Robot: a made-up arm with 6 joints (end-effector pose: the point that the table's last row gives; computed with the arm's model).
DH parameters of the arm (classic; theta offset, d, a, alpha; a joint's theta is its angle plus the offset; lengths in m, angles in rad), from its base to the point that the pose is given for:
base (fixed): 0 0.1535 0 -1.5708
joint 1: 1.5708 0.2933 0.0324 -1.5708
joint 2: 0 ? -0.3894 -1.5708
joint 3: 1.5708 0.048 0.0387 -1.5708
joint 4: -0.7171 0 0.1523 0
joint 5: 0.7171 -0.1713 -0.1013 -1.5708
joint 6: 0 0.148 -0.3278 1.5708
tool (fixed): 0 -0.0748 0 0
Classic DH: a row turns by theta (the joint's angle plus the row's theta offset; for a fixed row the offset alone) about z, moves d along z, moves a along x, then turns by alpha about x.
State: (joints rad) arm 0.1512 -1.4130 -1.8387 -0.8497 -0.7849 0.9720
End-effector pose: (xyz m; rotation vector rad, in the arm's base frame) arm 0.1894 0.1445 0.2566 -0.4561 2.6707 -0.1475
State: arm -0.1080 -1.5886 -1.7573 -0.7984 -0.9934 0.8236
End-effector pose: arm 0.1270 0.1747 0.2706 -0.2994 2.2468 -0.1674
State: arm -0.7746 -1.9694 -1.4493 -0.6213 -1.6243 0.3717
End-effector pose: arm 0.0442 0.3498 0.2607 0.0472 1.2213 -0.3108
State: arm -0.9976 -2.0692 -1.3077 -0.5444 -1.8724 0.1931
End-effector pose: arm 0.0469 0.4325 0.2768 0.1428 0.9202 -0.3919
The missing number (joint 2, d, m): -0.1718
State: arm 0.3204 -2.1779 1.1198 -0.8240 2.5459 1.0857
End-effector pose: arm -0.1486 0.2916 -0.5242 0.5799 -0.3278 0.2138
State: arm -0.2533 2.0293 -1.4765 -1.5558 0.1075 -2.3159
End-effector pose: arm -0.2088 0.6569 0.2502 2.7072 -0.1147 -0.7191
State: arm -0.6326 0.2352 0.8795 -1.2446 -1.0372 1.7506
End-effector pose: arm -0.2440 0.2469 0.7443 2.0922 -0.0205 0.0513
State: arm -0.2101 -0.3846 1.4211 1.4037 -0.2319 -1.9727
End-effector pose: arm 0.5236 0.3309 0.6666 -0.2449 2.4645 -1.0353
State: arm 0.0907 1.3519 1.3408 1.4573 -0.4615 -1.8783
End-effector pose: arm 0.6197 0.6742 -0.0491 0.4851 -1.1850 2.7131
